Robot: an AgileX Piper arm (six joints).
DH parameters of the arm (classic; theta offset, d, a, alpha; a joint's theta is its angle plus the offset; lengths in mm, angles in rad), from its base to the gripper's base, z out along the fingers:
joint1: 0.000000 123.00 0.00 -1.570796
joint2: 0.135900 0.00 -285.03 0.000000
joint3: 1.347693 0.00 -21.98 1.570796
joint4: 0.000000 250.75 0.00 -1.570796
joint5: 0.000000 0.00 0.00 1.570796
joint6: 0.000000 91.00 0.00 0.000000
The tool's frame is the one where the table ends.
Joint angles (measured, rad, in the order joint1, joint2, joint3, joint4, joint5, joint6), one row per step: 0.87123 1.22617 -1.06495 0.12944 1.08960 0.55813; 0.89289 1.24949 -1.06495 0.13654 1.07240 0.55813; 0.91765 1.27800 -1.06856 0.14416 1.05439 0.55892; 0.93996 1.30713 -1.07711 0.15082 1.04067 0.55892; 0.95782 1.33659 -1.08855 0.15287 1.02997 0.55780; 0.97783 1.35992 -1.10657 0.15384 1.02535 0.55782; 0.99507 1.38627 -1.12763 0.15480 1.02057 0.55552
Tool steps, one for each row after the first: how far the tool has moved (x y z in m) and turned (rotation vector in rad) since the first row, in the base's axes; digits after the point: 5 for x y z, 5 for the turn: -0.00054 0.00797 -0.00472 -0.00047 0.00930 0.01878; -0.00122 0.01746 -0.00977 -0.00141 0.01971 0.03948; -0.00166 0.02674 -0.01394 -0.00324 0.02900 0.05890; -0.00119 0.03531 -0.01775 -0.00846 0.03448 0.07581; -0.00198 0.04342 -0.01852 -0.00888 0.03553 0.09495; -0.00191 0.05194 -0.01940 -0.00945 0.03558 0.11341
